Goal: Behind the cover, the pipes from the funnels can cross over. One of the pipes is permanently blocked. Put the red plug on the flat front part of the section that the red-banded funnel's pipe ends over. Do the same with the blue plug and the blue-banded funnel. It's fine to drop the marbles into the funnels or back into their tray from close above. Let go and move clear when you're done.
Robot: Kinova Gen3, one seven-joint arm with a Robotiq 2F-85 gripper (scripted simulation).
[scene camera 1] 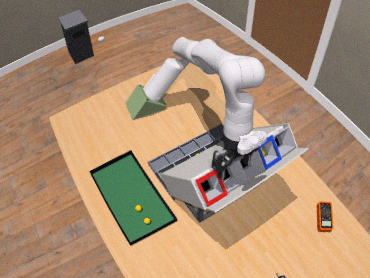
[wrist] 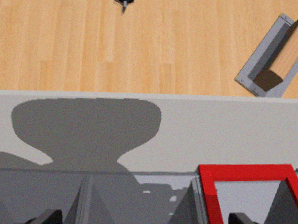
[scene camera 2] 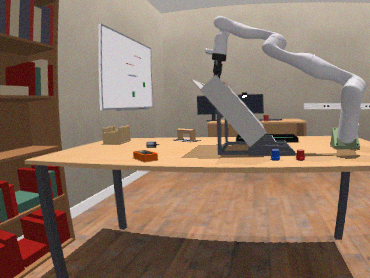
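Observation:
Green marble tray [scene camera 1: 123,183] in sight. In the wrist view, green marble tray out of frame.

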